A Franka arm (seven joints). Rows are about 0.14 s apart.
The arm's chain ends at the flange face. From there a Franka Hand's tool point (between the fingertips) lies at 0.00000 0.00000 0.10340 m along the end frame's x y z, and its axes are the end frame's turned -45 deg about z.
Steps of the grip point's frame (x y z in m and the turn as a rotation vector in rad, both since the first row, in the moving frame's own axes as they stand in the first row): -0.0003 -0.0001 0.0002 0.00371 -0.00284 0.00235; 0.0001 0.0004 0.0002 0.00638 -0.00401 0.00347; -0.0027 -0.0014 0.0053 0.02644 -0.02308 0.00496; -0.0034 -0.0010 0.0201 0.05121 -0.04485 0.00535; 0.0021 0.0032 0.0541 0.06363 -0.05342 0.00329; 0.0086 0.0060 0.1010 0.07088 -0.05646 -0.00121; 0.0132 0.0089 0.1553 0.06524 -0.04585 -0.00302
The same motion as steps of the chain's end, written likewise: 0.0002 0.0002 0.0002 0.00062 -0.00463 0.00235; 0.0011 0.0004 0.0002 0.00168 -0.00735 0.00347; 0.0007 0.0012 0.0054 0.00238 -0.03502 0.00496; 0.0039 0.0022 0.0203 0.00450 -0.06792 0.00535; 0.0123 0.0015 0.0545 0.00722 -0.08277 0.00329; 0.0196 -0.0008 0.1014 0.01020 -0.09004 -0.00121; 0.0237 -0.0016 0.1556 0.01371 -0.07855 -0.00302
